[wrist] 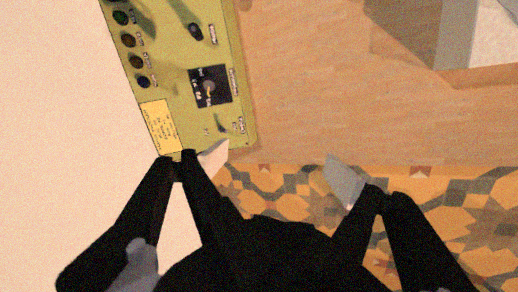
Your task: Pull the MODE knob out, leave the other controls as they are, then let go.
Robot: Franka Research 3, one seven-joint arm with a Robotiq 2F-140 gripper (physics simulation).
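The yellow-green control panel [192,136] shows in the upper left of the wrist view, cut off by the top edge. The MODE knob [195,31] is a small dark knob near the top, beside a small blurred label. Below it in the view are a black dial plate with a grey rotary knob [209,85] and a small toggle switch [220,125]. My gripper [275,156] is open and empty. Its left fingertip is by the panel's near end and its right fingertip is well off to the right, both apart from the MODE knob.
Several round indicator lamps [136,61] line the panel's left side, above a yellow text plate [162,126]. A wooden surface [325,100] lies right of the panel. A grey-edged box-like object [452,35] is at the top right. A patterned orange and grey surface [270,195] shows below.
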